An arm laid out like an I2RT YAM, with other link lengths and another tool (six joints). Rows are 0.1 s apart.
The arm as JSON. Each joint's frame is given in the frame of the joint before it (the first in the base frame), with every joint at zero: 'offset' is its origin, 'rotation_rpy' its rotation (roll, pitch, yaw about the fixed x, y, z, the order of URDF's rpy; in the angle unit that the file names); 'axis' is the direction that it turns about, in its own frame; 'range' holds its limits. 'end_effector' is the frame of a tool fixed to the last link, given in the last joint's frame.
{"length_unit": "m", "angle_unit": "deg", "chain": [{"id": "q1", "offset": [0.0, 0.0, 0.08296], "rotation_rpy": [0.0, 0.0, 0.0], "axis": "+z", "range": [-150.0, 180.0]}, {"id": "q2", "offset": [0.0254, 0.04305, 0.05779], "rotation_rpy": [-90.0, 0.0, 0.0], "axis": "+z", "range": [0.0, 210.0]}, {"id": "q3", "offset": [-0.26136, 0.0, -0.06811], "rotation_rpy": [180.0, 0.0, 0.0], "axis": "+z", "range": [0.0, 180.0]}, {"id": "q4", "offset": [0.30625, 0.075, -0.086], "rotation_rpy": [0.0, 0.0, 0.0], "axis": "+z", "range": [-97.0, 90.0]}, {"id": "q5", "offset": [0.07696, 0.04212, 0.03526], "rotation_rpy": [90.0, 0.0, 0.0], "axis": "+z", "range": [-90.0, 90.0]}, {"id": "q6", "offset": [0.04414, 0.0, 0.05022], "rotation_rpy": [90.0, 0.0, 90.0], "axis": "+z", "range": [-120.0, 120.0]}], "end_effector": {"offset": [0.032, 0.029, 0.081], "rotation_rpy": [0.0, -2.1, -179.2]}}
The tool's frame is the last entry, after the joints.
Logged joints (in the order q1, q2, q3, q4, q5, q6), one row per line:
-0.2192 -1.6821 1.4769 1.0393 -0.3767 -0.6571
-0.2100 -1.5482 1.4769 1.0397 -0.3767 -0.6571
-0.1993 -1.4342 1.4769 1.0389 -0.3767 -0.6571
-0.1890 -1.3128 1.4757 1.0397 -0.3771 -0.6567
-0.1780 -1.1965 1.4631 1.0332 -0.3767 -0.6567
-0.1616 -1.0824 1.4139 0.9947 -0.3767 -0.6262
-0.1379 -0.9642 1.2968 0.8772 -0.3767 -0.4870
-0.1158 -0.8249 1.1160 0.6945 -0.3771 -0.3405
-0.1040 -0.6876 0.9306 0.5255 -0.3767 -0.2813
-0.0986 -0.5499 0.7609 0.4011 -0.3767 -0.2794
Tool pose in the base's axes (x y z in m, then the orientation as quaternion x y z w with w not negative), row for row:
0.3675 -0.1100 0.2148 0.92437 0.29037 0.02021 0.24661
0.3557 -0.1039 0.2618 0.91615 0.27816 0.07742 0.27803
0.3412 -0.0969 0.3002 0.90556 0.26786 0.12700 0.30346
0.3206 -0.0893 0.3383 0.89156 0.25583 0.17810 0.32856
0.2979 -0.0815 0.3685 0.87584 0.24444 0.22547 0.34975
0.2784 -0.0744 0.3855 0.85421 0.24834 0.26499 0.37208
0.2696 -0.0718 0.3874 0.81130 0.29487 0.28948 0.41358
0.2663 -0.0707 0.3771 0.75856 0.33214 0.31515 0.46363
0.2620 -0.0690 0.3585 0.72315 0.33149 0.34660 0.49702
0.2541 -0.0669 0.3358 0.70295 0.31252 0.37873 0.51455
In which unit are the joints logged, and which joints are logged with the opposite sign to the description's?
The joints are logged in radians. Opposite sign: q2, q4, q5, q6.
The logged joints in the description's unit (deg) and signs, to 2 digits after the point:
-12.56 96.38 84.62 -59.55 21.58 37.65
-12.03 88.71 84.62 -59.57 21.58 37.65
-11.42 82.17 84.62 -59.52 21.58 37.65
-10.83 75.22 84.55 -59.57 21.61 37.63
-10.20 68.55 83.83 -59.20 21.58 37.63
-9.26 62.02 81.01 -56.99 21.58 35.88
-7.90 55.24 74.30 -50.26 21.58 27.90
-6.63 47.26 63.94 -39.79 21.61 19.51
-5.96 39.40 53.32 -30.11 21.58 16.12
-5.65 31.51 43.60 -22.98 21.58 16.01

